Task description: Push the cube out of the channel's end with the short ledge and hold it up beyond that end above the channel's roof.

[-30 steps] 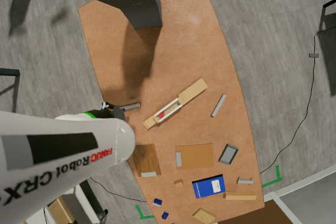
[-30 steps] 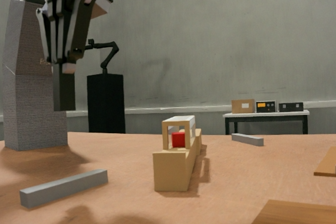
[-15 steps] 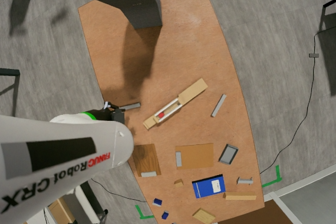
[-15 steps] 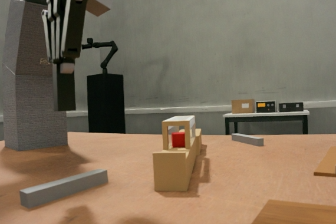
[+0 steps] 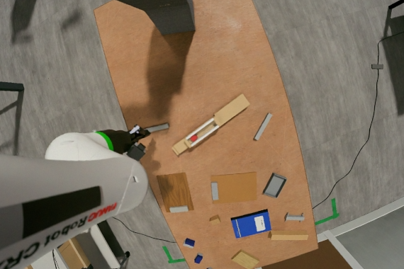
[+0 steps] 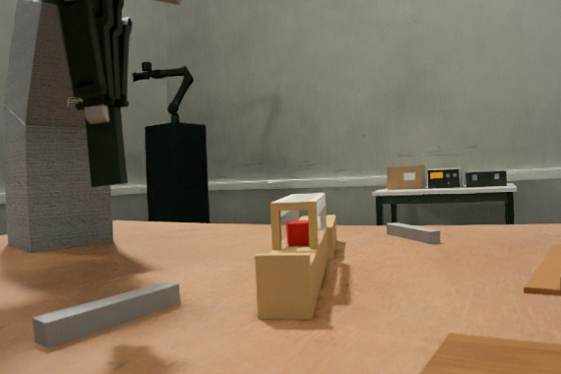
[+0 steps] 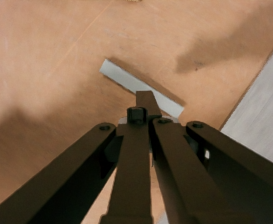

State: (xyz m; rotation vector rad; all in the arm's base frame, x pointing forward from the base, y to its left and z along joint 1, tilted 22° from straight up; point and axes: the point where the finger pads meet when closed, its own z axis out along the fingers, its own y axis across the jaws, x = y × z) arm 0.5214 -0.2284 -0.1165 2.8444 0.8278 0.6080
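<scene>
My hand is 14 cm above the grey bar. From my hand the other things lie so: thin grey stick 11 cm ahead, 52 cm to the left, 14 cm below; then red cube 8 cm ahead, 18 cm to the left, 9 cm below; then channel 6 cm ahead, 23 cm to the left, 10 cm below.
</scene>
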